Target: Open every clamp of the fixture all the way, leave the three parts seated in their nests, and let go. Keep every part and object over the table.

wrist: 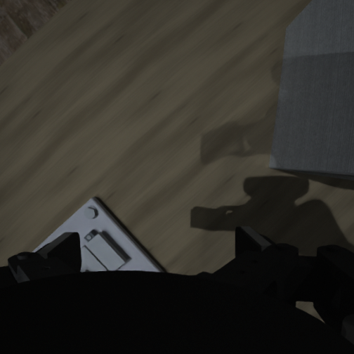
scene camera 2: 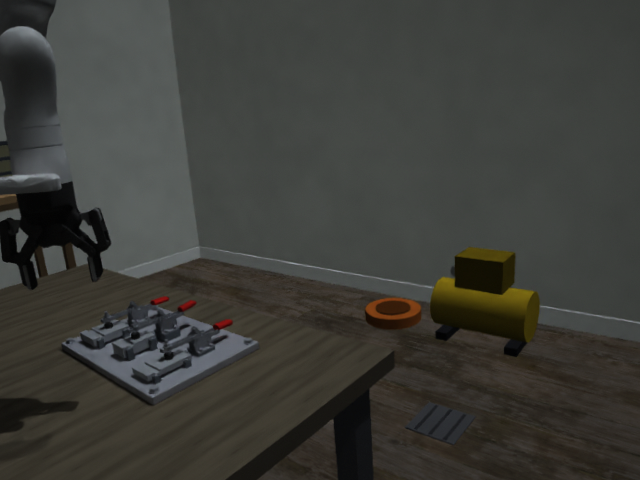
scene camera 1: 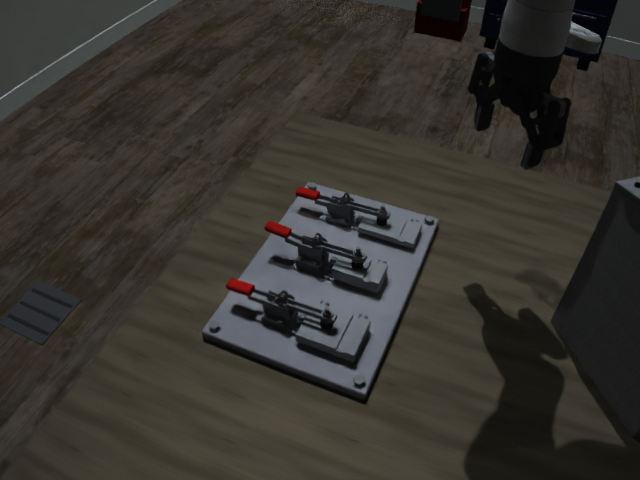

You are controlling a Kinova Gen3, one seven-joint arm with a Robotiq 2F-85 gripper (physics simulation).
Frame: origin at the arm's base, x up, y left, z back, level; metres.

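Seen in the pictures: gripper, fingertip midpoint: [scene camera 2: 64, 284] [scene camera 1: 503, 147].
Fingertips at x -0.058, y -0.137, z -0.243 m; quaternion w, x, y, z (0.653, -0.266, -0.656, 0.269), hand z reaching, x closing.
Offsets run from my fingertips to a thing's middle. "spot": to the spot under its first point. Level surfaces: height alone.
The fixture plate [scene camera 1: 289, 356] [scene camera 2: 126, 379] [wrist: 142, 260] lies on the table with three toggle clamps. Each clamp's red handle lies low, pointing away from its part, and its arm reaches over a grey part with the black tip on it. The handles are the near one {spot: dx -0.161, dy +0.202, dz -0.293 m} [scene camera 1: 240, 286], the middle one {spot: dx -0.151, dy +0.093, dz -0.281 m} [scene camera 1: 278, 229] and the far one {spot: dx -0.166, dy -0.014, dz -0.275 m} [scene camera 1: 307, 193] in scene camera 1. The parts {spot: dx -0.181, dy +0.219, dz -0.127 m} [scene camera 1: 356, 338] {spot: dx -0.176, dy +0.113, dz -0.131 m} [scene camera 1: 374, 276] {spot: dx -0.186, dy +0.001, dz -0.102 m} [scene camera 1: 410, 233] sit in their nests. My gripper [scene camera 1: 506, 144] [scene camera 2: 62, 281] [wrist: 157, 247] is open and empty, high above the table, off the parts' side of the plate.
A grey box-like block [scene camera 1: 610, 299] [wrist: 320, 110] stands on the table on the parts' side of the plate. The wooden table {dx -0.217 m} [scene camera 1: 155, 372] [scene camera 2: 289, 382] ends beyond the red handles. A yellow compressor [scene camera 2: 483, 310] and an orange ring [scene camera 2: 392, 321] are on the floor.
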